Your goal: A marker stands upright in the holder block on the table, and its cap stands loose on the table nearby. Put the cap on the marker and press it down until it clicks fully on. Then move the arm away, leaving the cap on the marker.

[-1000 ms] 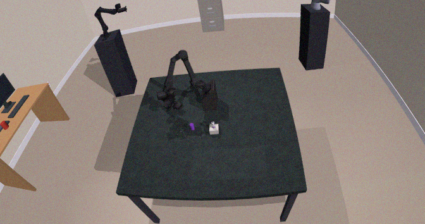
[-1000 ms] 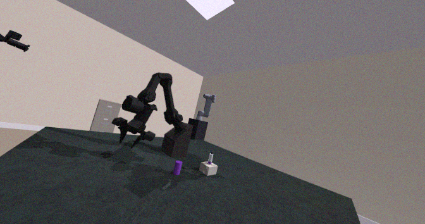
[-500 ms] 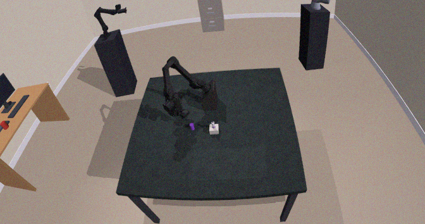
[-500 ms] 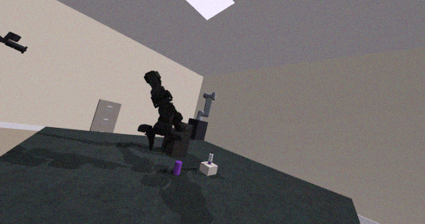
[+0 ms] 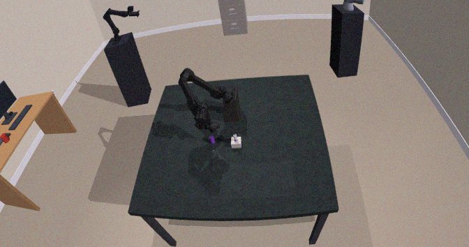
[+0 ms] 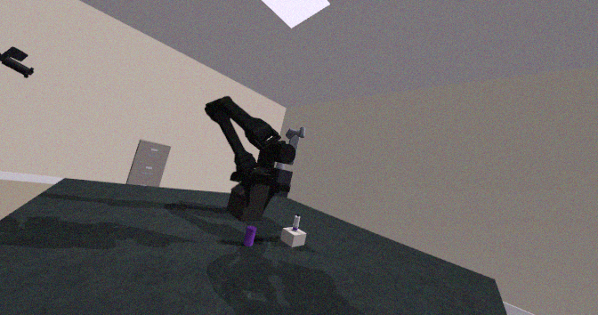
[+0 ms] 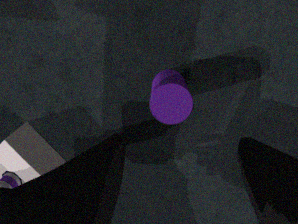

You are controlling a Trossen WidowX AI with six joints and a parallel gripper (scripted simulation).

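Now: the marker cap 90 mm below my gripper tip.
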